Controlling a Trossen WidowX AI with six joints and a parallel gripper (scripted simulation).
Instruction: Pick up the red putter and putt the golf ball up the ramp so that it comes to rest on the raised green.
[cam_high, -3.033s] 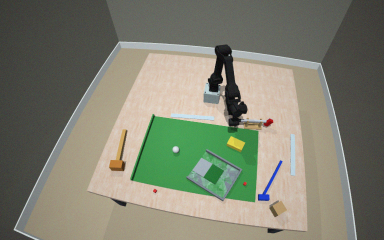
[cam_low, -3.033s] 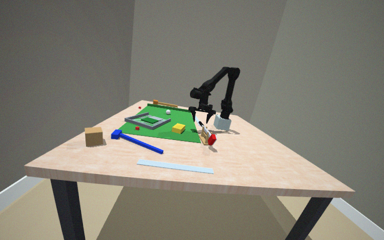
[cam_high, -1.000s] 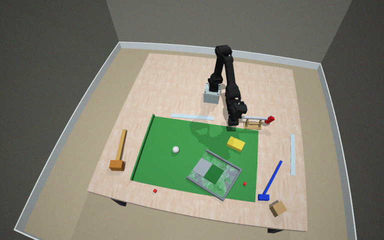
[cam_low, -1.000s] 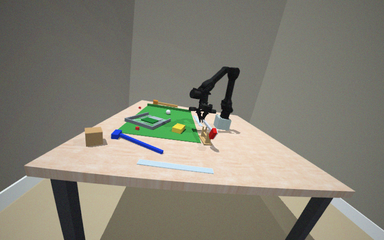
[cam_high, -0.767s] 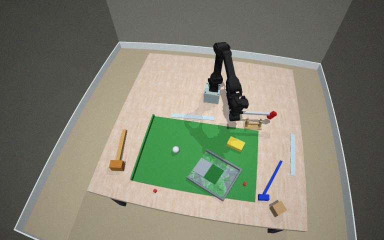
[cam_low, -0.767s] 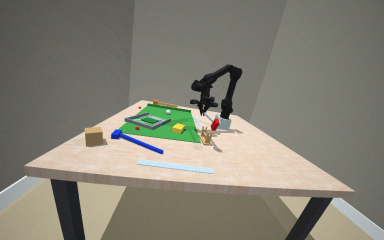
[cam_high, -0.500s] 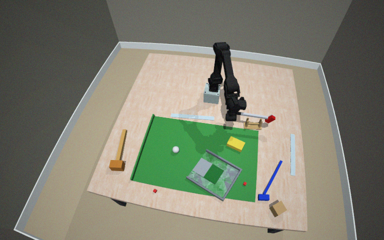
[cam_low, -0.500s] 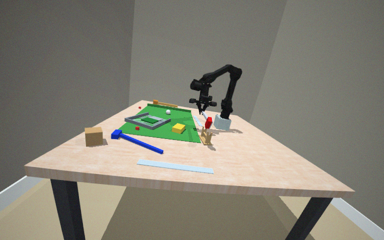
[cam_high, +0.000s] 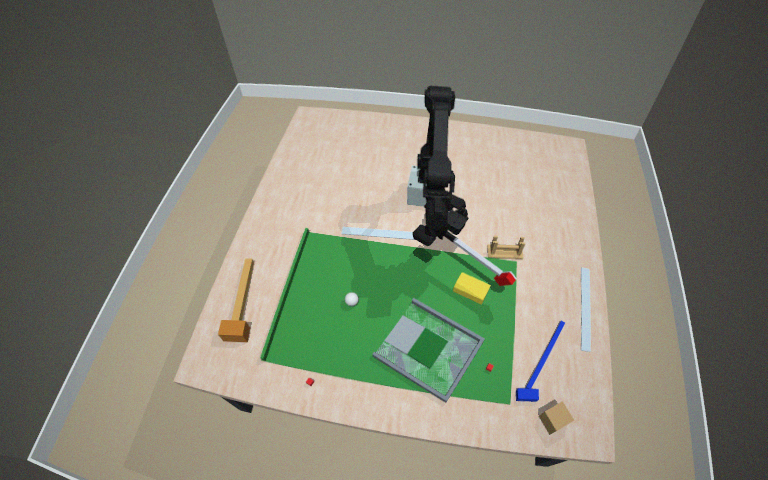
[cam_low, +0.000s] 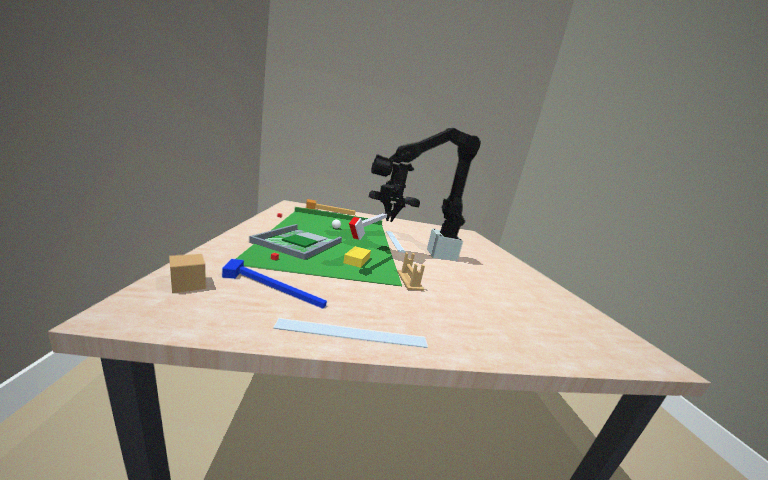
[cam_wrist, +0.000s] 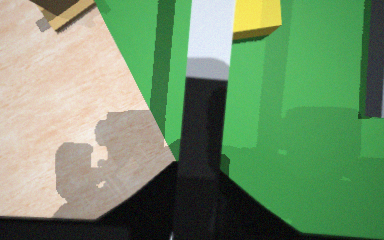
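The red putter lies 100 mm to the left of my gripper tip, 60 mm ahead of it and 20 mm above it. The rest, counted from my gripper tip: green mat (200 mm ahead, 130 mm below, 120 mm to the right); wooden rack (220 mm to the left, 90 mm below, 60 mm behind); yellow block (110 mm to the left, 110 mm below, 100 mm ahead).
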